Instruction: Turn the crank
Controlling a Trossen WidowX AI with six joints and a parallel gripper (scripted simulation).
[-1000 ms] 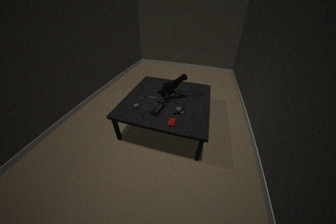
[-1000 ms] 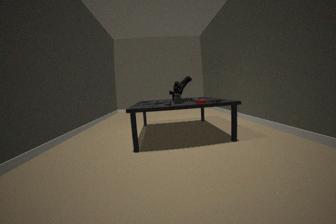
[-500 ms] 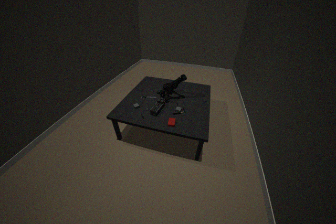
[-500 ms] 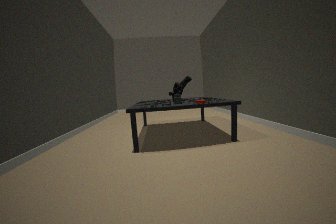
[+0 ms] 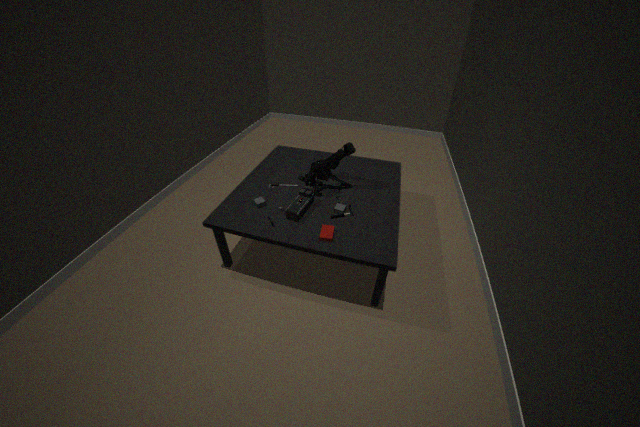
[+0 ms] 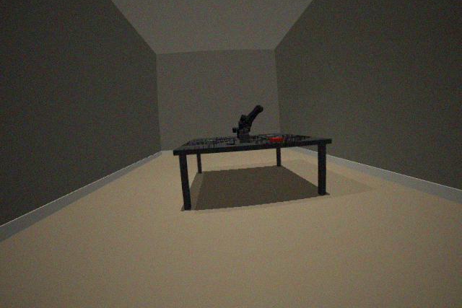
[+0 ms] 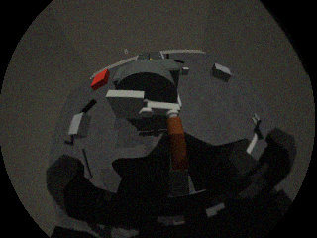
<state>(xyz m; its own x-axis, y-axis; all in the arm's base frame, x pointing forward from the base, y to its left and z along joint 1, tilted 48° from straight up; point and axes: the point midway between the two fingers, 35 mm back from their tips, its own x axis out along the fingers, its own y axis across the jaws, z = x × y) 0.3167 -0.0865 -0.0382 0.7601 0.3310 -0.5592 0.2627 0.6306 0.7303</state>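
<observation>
The red pointer is 150 mm ahead of my gripper tip, 10 mm to the right of it and 30 mm above it. From my gripper tip the other things lie so: crank handle (20 mm behind, 30 mm above).
</observation>
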